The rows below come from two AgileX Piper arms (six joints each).
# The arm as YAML. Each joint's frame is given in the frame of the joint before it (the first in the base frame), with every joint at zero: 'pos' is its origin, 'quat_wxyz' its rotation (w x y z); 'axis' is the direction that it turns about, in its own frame. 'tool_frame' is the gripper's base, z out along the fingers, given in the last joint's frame.
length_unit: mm
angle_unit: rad
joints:
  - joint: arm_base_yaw
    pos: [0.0, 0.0, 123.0]
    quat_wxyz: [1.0, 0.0, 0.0, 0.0]
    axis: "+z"
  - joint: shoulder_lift
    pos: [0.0, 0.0, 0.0]
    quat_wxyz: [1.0, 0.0, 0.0, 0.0]
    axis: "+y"
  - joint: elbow
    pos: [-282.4, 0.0, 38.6]
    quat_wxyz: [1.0, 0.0, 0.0, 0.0]
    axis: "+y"
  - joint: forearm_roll
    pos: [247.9, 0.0, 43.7]
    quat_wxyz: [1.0, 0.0, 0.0, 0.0]
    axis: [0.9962, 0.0, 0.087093]
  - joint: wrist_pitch
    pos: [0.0, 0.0, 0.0]
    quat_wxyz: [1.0, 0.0, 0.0, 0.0]
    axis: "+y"
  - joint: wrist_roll
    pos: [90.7, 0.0, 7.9]
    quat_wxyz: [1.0, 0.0, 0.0, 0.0]
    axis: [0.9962, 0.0, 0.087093]
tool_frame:
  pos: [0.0, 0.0, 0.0]
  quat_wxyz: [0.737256, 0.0, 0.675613, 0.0]
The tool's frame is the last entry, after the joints.
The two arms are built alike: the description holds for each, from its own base.
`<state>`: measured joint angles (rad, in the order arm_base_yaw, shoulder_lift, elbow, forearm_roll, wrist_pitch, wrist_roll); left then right.
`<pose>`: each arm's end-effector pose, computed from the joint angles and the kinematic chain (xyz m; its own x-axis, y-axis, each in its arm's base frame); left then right.
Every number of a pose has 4 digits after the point.
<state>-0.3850 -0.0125 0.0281 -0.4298 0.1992 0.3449 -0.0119 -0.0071 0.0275 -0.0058 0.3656 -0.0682</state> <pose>0.0490 -0.0280 0.1879 -0.1361 -0.0280 -0.9903 0.4410 0.8934 -0.0859 0.0531 -0.0008 0.1714 -0.2946 -0.0700 -0.9531 -0.0078 0.9975 -0.0709</pose>
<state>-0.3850 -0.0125 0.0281 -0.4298 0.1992 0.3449 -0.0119 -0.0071 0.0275 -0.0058 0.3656 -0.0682</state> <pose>0.0490 -0.0280 0.1879 -0.1361 -0.0280 -0.9903 0.4410 0.8934 -0.0859 0.0531 -0.0008 0.1714 -0.2946 -0.0700 -0.9531 -0.0078 0.9975 -0.0709</pose>
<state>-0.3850 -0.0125 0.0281 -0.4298 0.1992 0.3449 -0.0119 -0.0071 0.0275 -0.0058 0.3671 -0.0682</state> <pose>0.0490 -0.0280 0.1879 -0.1361 -0.0280 -0.9903 0.4410 0.8934 -0.0859 0.0530 -0.0008 0.1713 -0.2960 -0.0700 -0.9526 -0.0079 0.9975 -0.0709</pose>
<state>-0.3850 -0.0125 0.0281 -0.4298 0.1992 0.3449 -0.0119 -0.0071 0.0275 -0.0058 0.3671 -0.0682</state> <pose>0.0490 -0.0280 0.1879 -0.1361 -0.0280 -0.9903 0.4410 0.8934 -0.0859 0.0530 -0.0008 0.1713 -0.2960 -0.0700 -0.9526 -0.0079 0.9975 -0.0709</pose>
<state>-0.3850 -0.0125 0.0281 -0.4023 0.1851 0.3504 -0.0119 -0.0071 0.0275 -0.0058 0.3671 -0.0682</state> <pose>0.0495 -0.0271 0.1889 -0.1117 -0.0039 -0.9937 0.4364 0.8982 -0.0526 0.0530 -0.0008 0.1713 -0.2960 -0.0700 -0.9526 -0.0079 0.9975 -0.0709</pose>
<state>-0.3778 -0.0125 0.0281 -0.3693 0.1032 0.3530 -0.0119 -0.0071 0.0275 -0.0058 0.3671 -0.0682</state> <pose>0.0514 -0.0241 0.1956 -0.0288 -0.0042 -0.9996 0.4028 0.9152 -0.0154 0.0530 -0.0008 0.1713 -0.2960 -0.0700 -0.9526 -0.0079 0.9975 -0.0709</pose>
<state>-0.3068 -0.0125 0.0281 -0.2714 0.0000 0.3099 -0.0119 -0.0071 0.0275 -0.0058 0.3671 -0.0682</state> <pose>0.0539 -0.0171 0.2044 0.0798 0.0151 -0.9967 0.2992 0.9534 0.0384 0.0530 -0.0008 0.1713 -0.2960 -0.0700 -0.9526 -0.0079 0.9975 -0.0709</pose>
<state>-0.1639 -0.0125 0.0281 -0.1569 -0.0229 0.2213 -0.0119 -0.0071 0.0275 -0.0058 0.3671 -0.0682</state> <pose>0.0556 -0.0089 0.2064 0.1029 0.0483 -0.9935 0.1533 0.9861 0.0638 0.0530 -0.0008 0.1713 -0.2960 -0.0700 -0.9526 -0.0079 0.9975 -0.0709</pose>
